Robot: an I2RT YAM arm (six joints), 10 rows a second.
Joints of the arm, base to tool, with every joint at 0 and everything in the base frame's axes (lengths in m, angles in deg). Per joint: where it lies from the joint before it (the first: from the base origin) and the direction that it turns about. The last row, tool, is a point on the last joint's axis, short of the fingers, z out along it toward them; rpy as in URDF.
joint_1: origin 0 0 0.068 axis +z
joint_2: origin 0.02 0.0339 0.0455 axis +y
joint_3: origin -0.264 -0.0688 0 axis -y
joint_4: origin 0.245 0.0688 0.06 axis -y
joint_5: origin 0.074 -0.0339 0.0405 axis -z
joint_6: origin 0.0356 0 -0.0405 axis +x
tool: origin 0 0 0 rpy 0 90 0
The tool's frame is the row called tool.
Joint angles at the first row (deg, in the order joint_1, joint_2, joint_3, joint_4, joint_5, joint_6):
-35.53 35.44 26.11 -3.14 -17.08 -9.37
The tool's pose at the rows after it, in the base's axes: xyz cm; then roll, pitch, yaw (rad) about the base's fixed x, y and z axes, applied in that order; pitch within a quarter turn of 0, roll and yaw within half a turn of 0:
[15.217, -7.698, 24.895, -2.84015, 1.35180, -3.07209]
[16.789, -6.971, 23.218, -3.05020, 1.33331, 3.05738]
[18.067, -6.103, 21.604, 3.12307, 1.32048, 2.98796]
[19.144, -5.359, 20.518, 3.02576, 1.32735, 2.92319]
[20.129, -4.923, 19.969, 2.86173, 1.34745, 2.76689]
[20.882, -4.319, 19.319, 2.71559, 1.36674, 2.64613]
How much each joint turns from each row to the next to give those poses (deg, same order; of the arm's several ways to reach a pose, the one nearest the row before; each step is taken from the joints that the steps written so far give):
5.38 2.71 -2.69 5.40 0.98 2.08
4.74 4.72 -2.21 5.38 1.33 2.38
4.35 4.59 -2.29 6.18 1.84 1.82
3.34 4.50 -1.53 6.60 1.25 1.81
2.23 4.38 -0.66 6.69 1.48 2.62
2.21 4.02 -0.98 6.71 0.62 1.73

